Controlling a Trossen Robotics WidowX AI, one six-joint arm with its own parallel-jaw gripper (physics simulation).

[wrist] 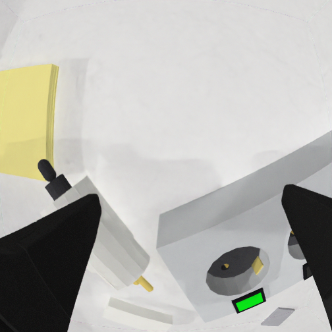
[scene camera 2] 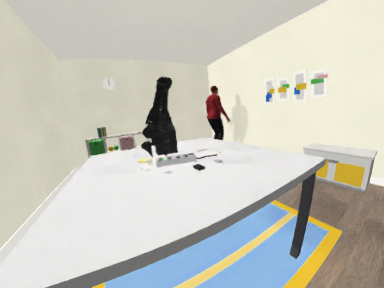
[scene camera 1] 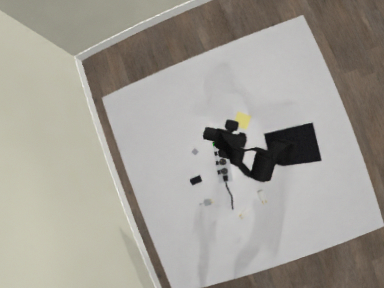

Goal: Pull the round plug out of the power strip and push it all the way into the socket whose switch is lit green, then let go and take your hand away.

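Places are measured from the arm's base along level axes (x ahead, y left, z up), in metres.
Pixels of known places: gripper, fingertip midpoint: [scene camera 2: 159,156]; arm's base, link origin: [scene camera 2: 164,127] [scene camera 1: 289,148].
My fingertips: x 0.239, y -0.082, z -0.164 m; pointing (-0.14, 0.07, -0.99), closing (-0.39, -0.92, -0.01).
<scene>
Ahead of a thing's pixels: the offset from my fingertips to its top centre. "*": to the spot under its first point.
The round pale plug [wrist: 112,245] is out of the strip, beside its green-lit end, with a brass pin toward the bottom right and a black cord stub at its upper left. A pale upright shape shows there in scene camera 2. The grey power strip @(dx +0.055, dy +0.094, dz +0.002 m) [scene camera 1: 228,167] [scene camera 2: 177,160] [wrist: 200,215] has an empty socket [wrist: 237,270] next to the green-lit switch [wrist: 249,302] [scene camera 1: 214,144]. My gripper [wrist: 194,199] is open with nothing between the fingers. The left finger overlaps part of the plug in the wrist view; the right finger is over the strip. The arm hides the fingertips in scene camera 1.
A yellow pad @(dx -0.091, dy -0.096, dz -0.029 m) [scene camera 1: 242,120] [wrist: 25,120] lies near the plug's cord end. A pale bar [wrist: 137,312] lies below the plug. A small black block @(dx +0.220, dy +0.186, dz -0.025 m) [scene camera 1: 195,180] [scene camera 2: 199,167], a grey plug @(dx +0.170, dy +0.318, dz -0.026 m) [scene camera 1: 207,202] and a grey square @(* dx +0.194, dy +0.026, dz -0.037 m) [scene camera 1: 195,151] [wrist: 278,316] lie around the strip. A black cord @(* dx +0.041, dy +0.314, dz -0.034 m) [scene camera 1: 230,197] trails from it.
</scene>
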